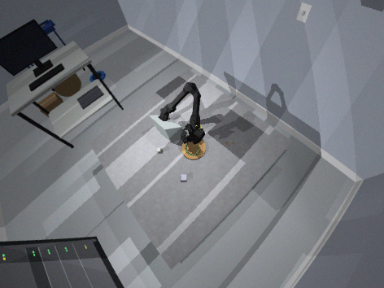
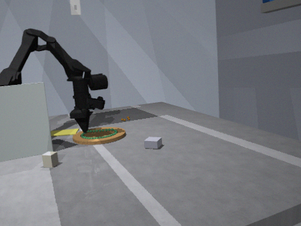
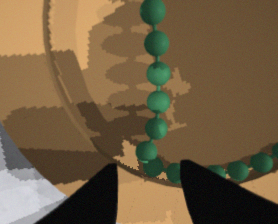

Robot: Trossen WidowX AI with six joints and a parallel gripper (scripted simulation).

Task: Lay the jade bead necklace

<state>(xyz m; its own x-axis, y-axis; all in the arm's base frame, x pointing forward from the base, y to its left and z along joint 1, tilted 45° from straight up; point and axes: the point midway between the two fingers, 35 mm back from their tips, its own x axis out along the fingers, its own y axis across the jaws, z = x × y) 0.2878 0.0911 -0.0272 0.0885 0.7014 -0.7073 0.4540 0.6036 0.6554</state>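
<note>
My gripper tip is 110 mm to the right of the yellow sheet, 70 mm past it and 20 mm above it. Also, from my gripper tip: grey cube (290 mm to the right, 140 mm ahead); then beige cube (250 mm to the right, 180 mm behind).
</note>
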